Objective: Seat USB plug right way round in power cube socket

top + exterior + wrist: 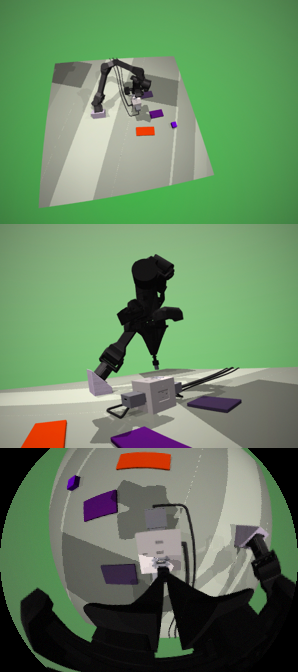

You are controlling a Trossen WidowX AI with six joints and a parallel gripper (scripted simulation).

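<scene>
The USB plug is 20 mm below my gripper tip. Also, from my gripper tip: orange slab (280 mm to the right, 130 mm below, 20 mm ahead); USB socket (70 mm below); purple block (290 mm to the right, 270 mm ahead, 120 mm below).
</scene>
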